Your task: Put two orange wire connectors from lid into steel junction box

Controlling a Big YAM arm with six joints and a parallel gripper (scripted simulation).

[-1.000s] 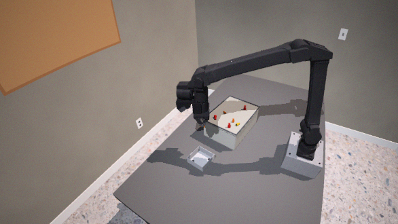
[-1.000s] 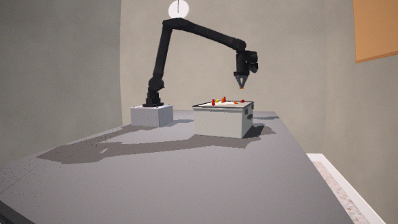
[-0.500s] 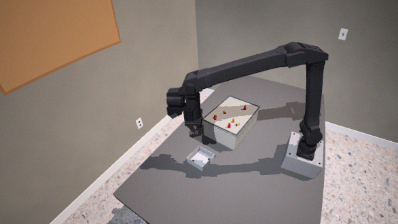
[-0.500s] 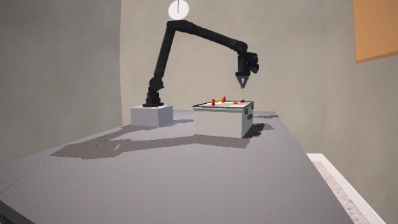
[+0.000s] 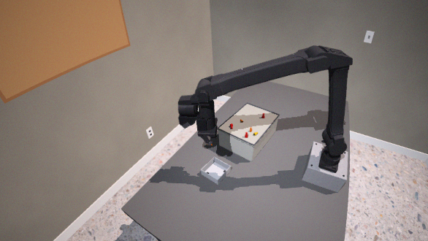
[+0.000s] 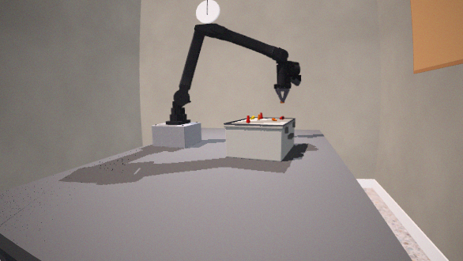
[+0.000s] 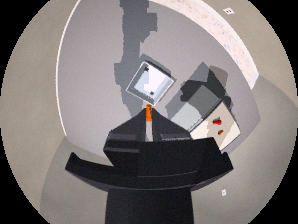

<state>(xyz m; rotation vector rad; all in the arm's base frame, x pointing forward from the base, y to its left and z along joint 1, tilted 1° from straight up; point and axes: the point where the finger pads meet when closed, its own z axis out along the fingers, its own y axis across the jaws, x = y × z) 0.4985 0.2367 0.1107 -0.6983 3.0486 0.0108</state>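
The steel junction box lies 210 mm below my hand, 20 mm behind it and 10 mm to the right of it. The rest, counted from my hand: tool case (310 mm to the right, 120 mm below, 50 mm behind).
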